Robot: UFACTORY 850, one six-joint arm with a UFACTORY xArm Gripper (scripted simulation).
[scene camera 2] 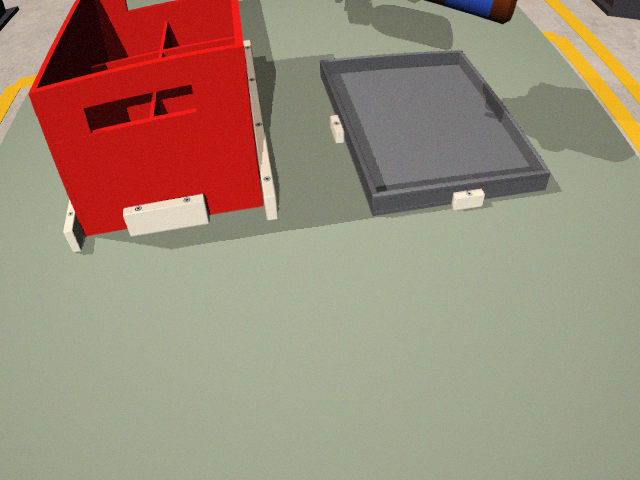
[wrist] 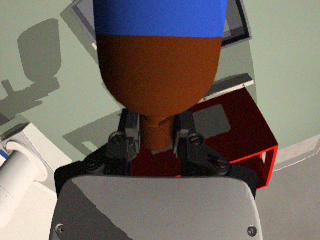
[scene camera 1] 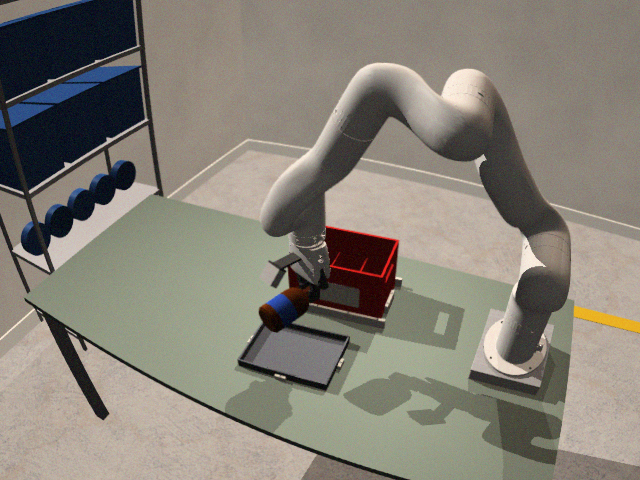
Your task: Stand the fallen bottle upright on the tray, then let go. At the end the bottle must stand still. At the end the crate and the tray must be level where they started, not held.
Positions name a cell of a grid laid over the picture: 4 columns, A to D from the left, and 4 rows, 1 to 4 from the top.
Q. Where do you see a grey tray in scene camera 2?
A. At C1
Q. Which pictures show my gripper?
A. The wrist view and scene camera 1 only.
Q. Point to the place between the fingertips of my gripper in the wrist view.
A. At B2
